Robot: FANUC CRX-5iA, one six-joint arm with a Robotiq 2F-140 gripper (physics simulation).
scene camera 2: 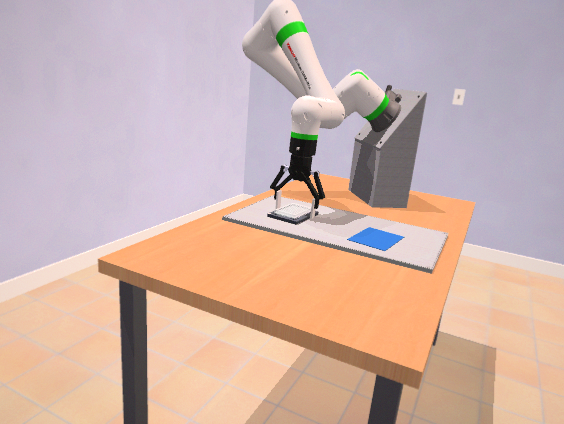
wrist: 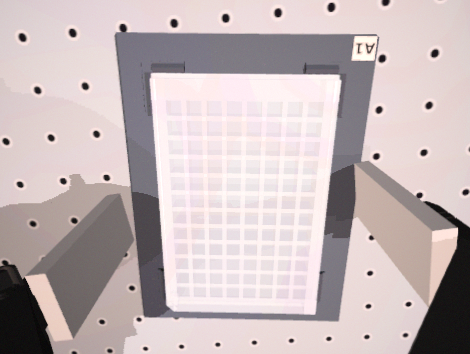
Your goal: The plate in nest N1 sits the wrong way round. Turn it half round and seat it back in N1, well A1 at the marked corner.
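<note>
The white well plate [scene camera 2: 292, 210] [wrist: 245, 200] lies in the dark grey nest N1 [scene camera 2: 297, 220] [wrist: 245, 47], its long sides parallel to the nest's long sides. In the wrist view the A1 label [wrist: 364, 48] is at the nest's upper right corner, and a small cut corner of the plate shows at its lower left. No lettering on the plate can be read. My gripper [scene camera 2: 296, 211] [wrist: 237, 203] is open and empty, pointing down. Its pale fingers stand either side of the plate, apart from its long sides, beyond the nest's edges in the wrist view.
The nest stands on a light perforated board [scene camera 2: 334, 235] [wrist: 50, 112] on the wooden table [scene camera 2: 260, 280]. A flat blue square [scene camera 2: 376, 238] lies on the same board, to the right in the scene view. The grey arm pedestal [scene camera 2: 395, 170] stands behind the board.
</note>
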